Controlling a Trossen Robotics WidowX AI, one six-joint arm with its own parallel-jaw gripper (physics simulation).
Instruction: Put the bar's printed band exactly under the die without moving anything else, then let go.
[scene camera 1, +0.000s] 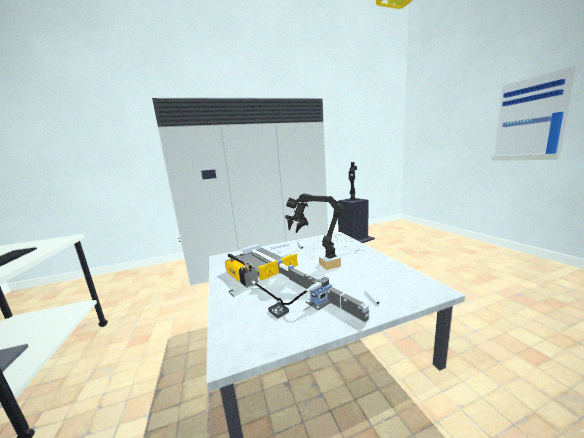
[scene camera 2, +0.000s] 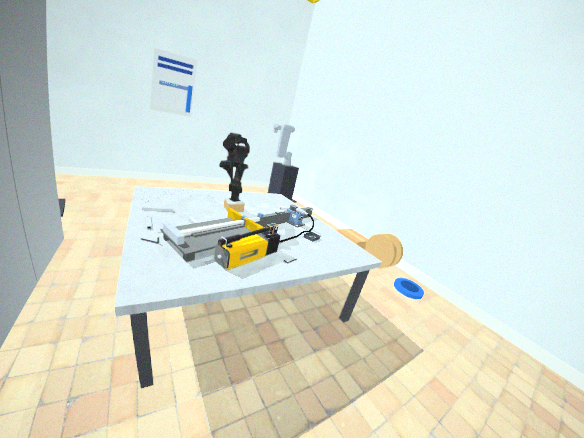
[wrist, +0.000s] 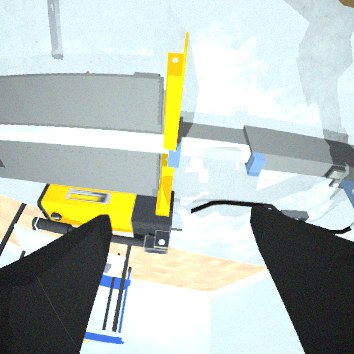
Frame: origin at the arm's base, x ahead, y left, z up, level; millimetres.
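Seen in the pictures: gripper, fingertip midpoint: (scene camera 1: 292, 231) (scene camera 2: 236, 180) (wrist: 180, 219); arm's base, link origin: (scene camera 1: 330, 256) (scene camera 2: 234, 199).
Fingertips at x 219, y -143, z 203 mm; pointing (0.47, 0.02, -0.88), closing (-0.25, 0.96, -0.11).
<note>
Pixels of each thing's top centre, then the offset from my fingertips to it. "*": a spot on its surface instead.
- long white bar, surface spot: (wrist: 80, 133) * dz -206, dx +139, dy -140 mm
- small blue block, surface spot: (wrist: 174, 156) * dz -178, dx +122, dy +12 mm
- yellow motor unit, surface spot: (wrist: 90, 206) * dz -196, dx +335, dy -135 mm
- blue device, surface spot: (scene camera 1: 320, 296) * dz -217, dx +131, dy +485 mm
A long white bar (scene camera 1: 263, 256) (scene camera 2: 215, 227) (wrist: 80, 133) lies along the grey bed of the yellow-guarded machine and passes by the yellow guards. A pale stretch shows beyond them in the wrist view; I cannot tell whether it carries the printed band. The die cannot be made out. One small blue block (wrist: 174, 156) sits at the guards and another blue block (wrist: 256, 164) stands further right by the grey rail. My gripper (scene camera 1: 294, 230) (wrist: 180, 219) is open and empty, high above the table. In the scene camera 2 view its fingers are too small to judge.
Yellow guards (scene camera 1: 268, 271) (wrist: 173, 100) stand upright at the bed's end. A yellow motor unit (scene camera 2: 245, 252) (wrist: 90, 206) lies alongside. The long grey rail (scene camera 1: 350, 301) (wrist: 295, 147) holds a blue device (scene camera 1: 320, 296) (scene camera 2: 296, 217), with a black cable beside it. Small loose parts lie around.
</note>
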